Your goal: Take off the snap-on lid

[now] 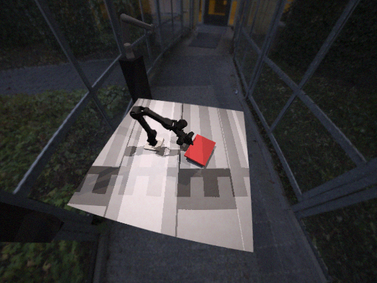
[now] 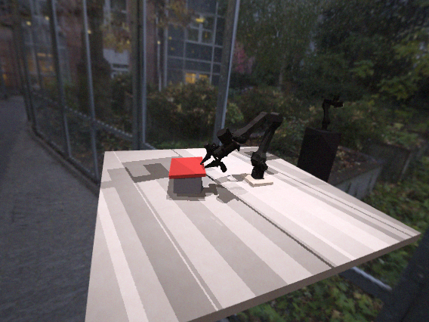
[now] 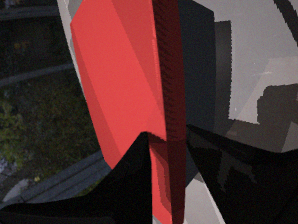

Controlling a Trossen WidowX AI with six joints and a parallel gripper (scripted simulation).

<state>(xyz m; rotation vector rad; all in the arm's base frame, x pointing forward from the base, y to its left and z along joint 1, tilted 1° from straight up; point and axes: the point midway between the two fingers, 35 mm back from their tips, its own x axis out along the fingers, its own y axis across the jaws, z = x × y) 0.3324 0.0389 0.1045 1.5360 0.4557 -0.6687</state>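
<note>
The red lid is 80 mm ahead of my gripper tip and 10 mm to the right of it. Round my gripper tip: grey storage box: 70 mm ahead, 60 mm below, 10 mm to the right.
</note>
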